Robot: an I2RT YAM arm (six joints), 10 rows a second.
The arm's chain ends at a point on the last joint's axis. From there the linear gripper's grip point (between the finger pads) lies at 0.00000 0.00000 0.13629 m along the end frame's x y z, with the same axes.
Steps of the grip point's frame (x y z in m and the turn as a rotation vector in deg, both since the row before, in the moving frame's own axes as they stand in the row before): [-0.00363, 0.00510, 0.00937, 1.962, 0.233, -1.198]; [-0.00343, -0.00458, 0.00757, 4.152, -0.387, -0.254]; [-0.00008, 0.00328, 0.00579, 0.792, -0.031, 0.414]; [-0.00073, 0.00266, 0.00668, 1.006, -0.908, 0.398]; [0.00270, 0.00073, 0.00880, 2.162, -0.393, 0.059]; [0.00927, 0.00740, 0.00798, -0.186, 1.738, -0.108]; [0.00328, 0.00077, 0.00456, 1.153, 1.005, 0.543]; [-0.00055, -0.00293, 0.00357, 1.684, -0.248, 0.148]
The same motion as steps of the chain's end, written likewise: [-0.00414, 0.00977, 0.00945, 1.962, 0.233, -1.198]; [-0.00249, 0.00529, 0.00793, 4.152, -0.387, -0.254]; [-0.00001, 0.00516, 0.00580, 0.792, -0.031, 0.414]; [0.00142, 0.00506, 0.00672, 1.006, -0.908, 0.398]; [0.00363, 0.00587, 0.00890, 2.162, -0.393, 0.059]; [0.00514, 0.00696, 0.00804, -0.186, 1.738, -0.108]; [0.00088, 0.00350, 0.00461, 1.153, 1.005, 0.543]; [0.00003, 0.00108, 0.00363, 1.684, -0.248, 0.148]
